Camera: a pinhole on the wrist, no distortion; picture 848 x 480 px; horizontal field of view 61.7 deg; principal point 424.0 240.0 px. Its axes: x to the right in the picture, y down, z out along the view. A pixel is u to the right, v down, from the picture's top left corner.
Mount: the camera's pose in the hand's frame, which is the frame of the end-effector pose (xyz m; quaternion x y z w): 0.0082 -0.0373 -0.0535 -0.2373 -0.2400 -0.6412 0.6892
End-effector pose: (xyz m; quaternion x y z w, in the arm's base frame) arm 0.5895 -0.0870 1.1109 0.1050 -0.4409 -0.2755 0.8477
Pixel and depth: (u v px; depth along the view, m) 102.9 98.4 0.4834
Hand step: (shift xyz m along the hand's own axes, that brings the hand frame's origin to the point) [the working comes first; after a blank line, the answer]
In the camera's frame: -0.2187 -0.0964 0.4834

-0.1145 0.4316 0.1828
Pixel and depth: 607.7 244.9 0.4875
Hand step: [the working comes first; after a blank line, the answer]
In the camera's frame: 0.1262 0.0034 0.4875

0.0065 0.1753 0.4030
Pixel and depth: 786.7 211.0 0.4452
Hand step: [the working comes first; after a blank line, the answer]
In the camera's frame: 0.2275 -0.0182 0.4452

-0.0075 0.0690 0.4351
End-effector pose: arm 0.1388 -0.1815 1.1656 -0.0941 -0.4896 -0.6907 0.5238
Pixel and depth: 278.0 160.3 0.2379
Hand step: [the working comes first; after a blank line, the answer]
In the camera's frame: -0.0489 -0.0267 0.2379

-0.0278 0.1497 0.0996
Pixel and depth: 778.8 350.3 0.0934
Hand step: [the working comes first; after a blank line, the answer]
In the camera's frame: 0.0467 0.0145 0.0934

0.0231 -0.0130 0.0480
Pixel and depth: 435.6 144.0 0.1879
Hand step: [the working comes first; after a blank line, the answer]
In the camera's frame: 0.0031 -0.0254 0.1879

-0.0219 0.0780 0.0940
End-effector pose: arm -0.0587 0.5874 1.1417 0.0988 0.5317 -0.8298 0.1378
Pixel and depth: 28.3 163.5 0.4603
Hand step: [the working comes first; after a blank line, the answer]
In the camera's frame: -0.2566 -0.0496 0.4603

-0.0695 0.4492 0.1399
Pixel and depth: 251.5 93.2 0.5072
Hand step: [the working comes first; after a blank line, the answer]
In the camera's frame: -0.1233 -0.1049 0.5072

-0.1176 0.3727 0.2619
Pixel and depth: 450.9 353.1 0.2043
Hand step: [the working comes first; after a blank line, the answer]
In the camera's frame: 0.0077 0.0326 0.2043

0.0357 0.0886 0.1085
